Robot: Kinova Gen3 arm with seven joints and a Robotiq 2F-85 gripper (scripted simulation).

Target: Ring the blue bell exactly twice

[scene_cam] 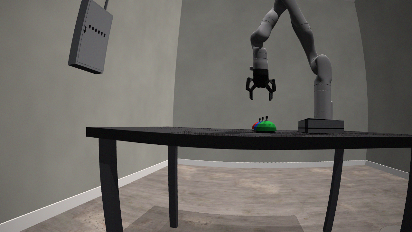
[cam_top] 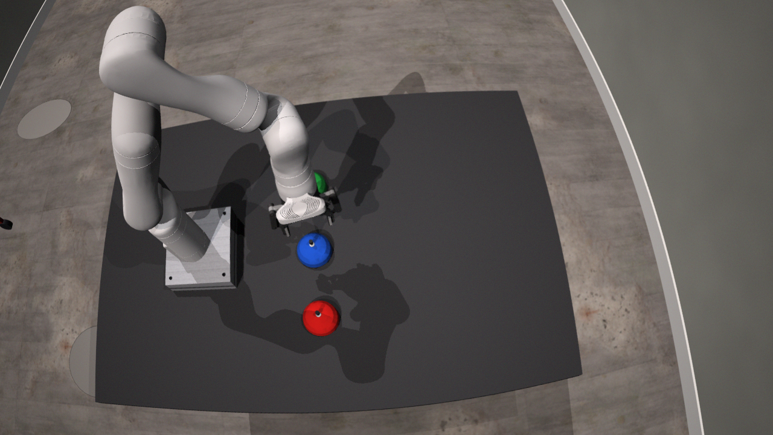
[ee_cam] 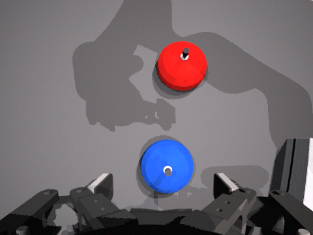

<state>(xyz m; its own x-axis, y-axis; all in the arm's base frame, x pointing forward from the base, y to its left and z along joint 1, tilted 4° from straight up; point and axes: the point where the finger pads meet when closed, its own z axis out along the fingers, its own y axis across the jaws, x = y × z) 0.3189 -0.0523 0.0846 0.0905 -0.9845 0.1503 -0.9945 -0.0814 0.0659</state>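
Now: hand 1 cm past the blue bell and 11 cm above it. Also, from my hand: red bell 2 cm behind, 16 cm to the right, 11 cm below; then green bell 17 cm to the left, 11 cm below.
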